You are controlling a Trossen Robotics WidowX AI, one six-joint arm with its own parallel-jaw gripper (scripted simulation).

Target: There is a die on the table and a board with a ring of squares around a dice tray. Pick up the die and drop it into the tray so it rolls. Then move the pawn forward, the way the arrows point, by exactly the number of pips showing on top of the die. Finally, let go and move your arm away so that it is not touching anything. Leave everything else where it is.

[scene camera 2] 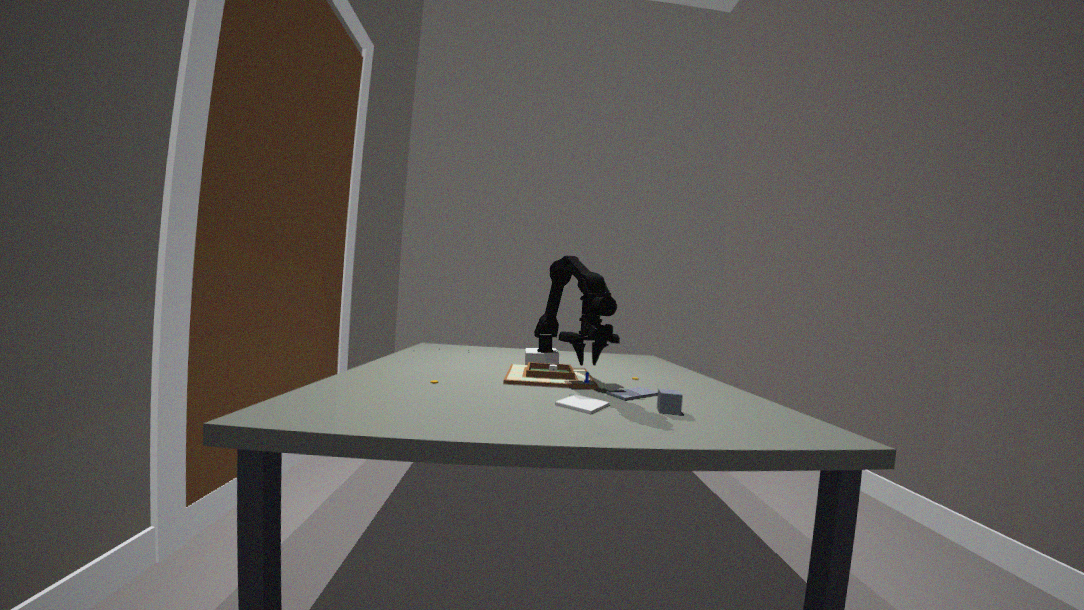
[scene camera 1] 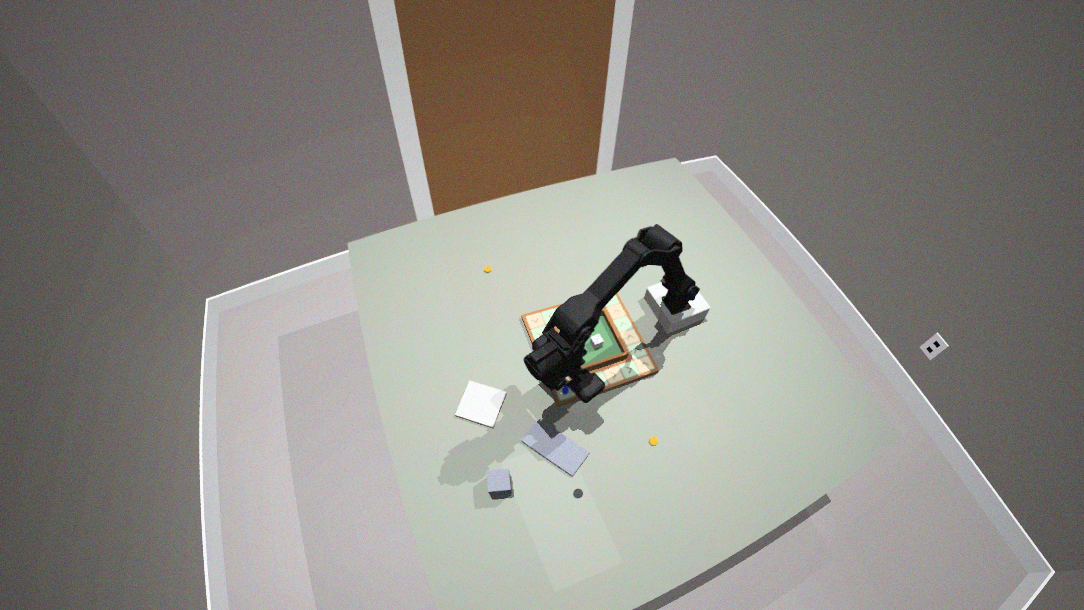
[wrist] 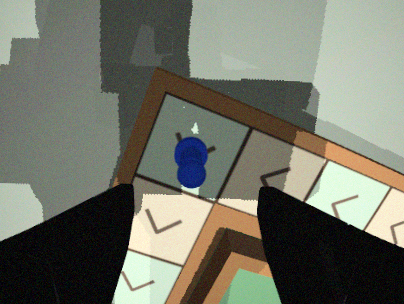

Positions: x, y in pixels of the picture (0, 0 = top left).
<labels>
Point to a blue pawn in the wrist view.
190, 154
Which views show my gripper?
Scene camera 2, scene camera 1 and the wrist view: all of them.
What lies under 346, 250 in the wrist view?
My gripper.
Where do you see a green dice tray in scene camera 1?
610, 347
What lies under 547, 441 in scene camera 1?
A grey-blue card.
</labels>
